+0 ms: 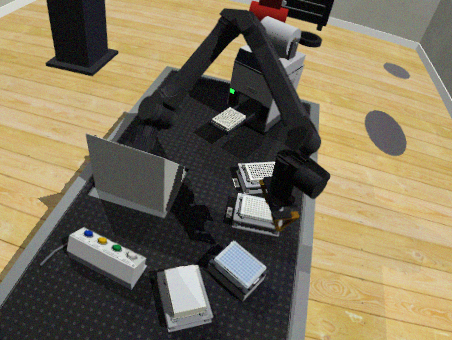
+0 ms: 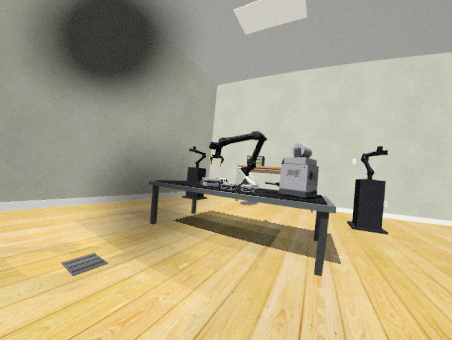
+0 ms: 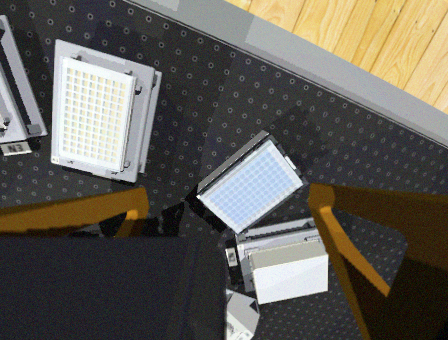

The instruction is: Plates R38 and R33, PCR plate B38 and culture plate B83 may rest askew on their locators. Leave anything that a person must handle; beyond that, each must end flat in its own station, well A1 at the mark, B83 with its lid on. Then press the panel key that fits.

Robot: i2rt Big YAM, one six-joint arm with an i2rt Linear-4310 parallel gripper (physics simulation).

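My gripper [image 1: 275, 204] [image 2: 216, 162] [image 3: 227, 195] is open and empty, above the table. A blue-welled plate [image 1: 240, 265] [image 3: 250, 187] sits on a dark-edged station and looks tilted. A plain white lidded plate [image 1: 186, 290] [image 3: 291, 277] sits on the station labelled N2 and looks askew. A white plate with yellowish wells [image 1: 256, 207] [image 3: 95, 115] lies on a grey station [image 3: 146, 120]. Another white plate [image 1: 259, 171] sits on the station beyond. Plate names are unreadable. The key panel [image 1: 107, 256] has blue, yellow, green and white keys.
A further white plate [image 1: 229, 119] lies near the grey instrument [image 1: 267, 82] [image 2: 298, 177], which shows a green light. A grey upright screen [image 1: 130, 175] stands between the arm base and the panel. A raised grey rim [image 1: 300, 270] [image 3: 300, 65] borders the table.
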